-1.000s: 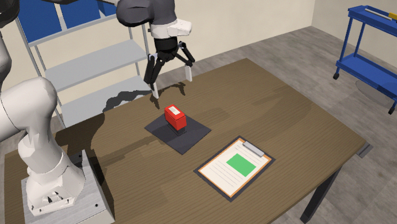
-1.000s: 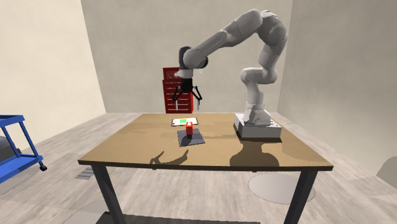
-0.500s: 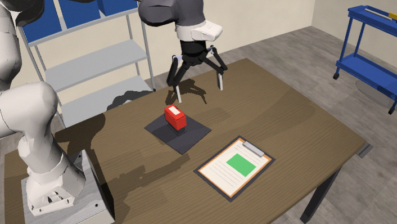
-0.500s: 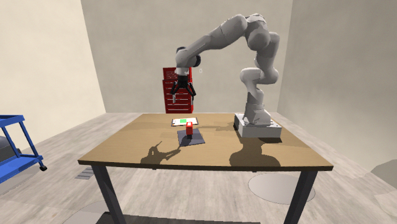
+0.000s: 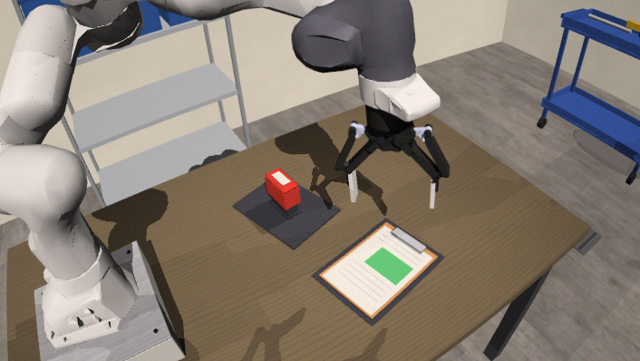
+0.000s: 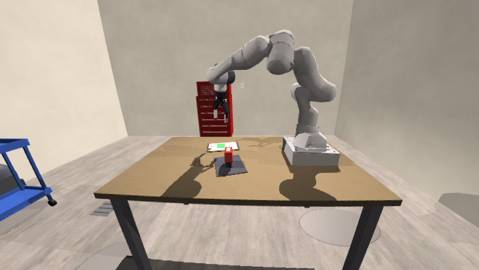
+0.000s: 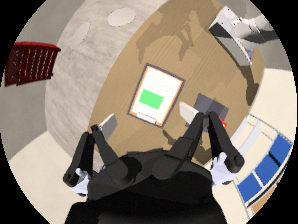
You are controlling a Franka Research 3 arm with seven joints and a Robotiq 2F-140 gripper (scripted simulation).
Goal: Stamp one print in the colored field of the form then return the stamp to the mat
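The red stamp is 10 cm behind my hand, 30 cm to the left of it and 17 cm below it. The rest, counted from my hand: dark grey mat: 10 cm behind, 30 cm to the left, 22 cm below; then form: 1 cm ahead, 1 cm to the left, 22 cm below.
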